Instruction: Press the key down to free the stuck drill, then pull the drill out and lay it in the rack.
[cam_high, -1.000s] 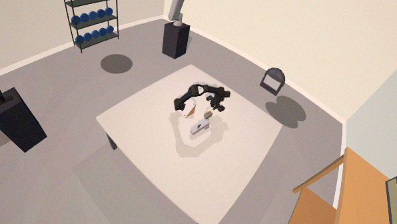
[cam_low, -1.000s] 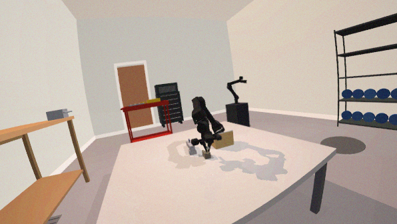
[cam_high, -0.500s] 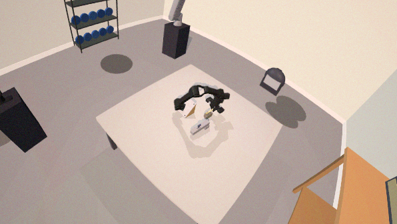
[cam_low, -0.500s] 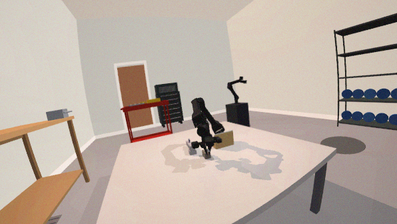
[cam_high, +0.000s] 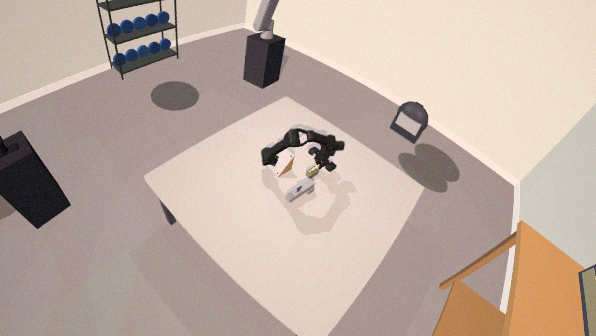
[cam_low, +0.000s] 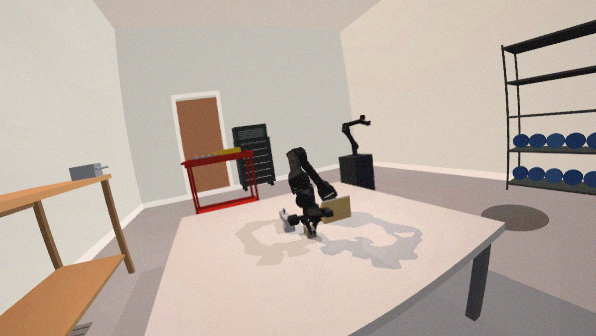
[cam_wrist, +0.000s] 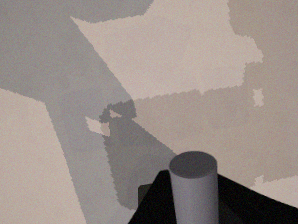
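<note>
My gripper tip is 5 cm to the left of the brown rack, 2 cm past it and 1 cm above it. The rest, counted from my gripper tip: dark blue key 25 cm to the right, 3 cm above, 1 cm ahead; grey block 23 cm to the right, 2 cm ahead, 1 cm above.
</note>
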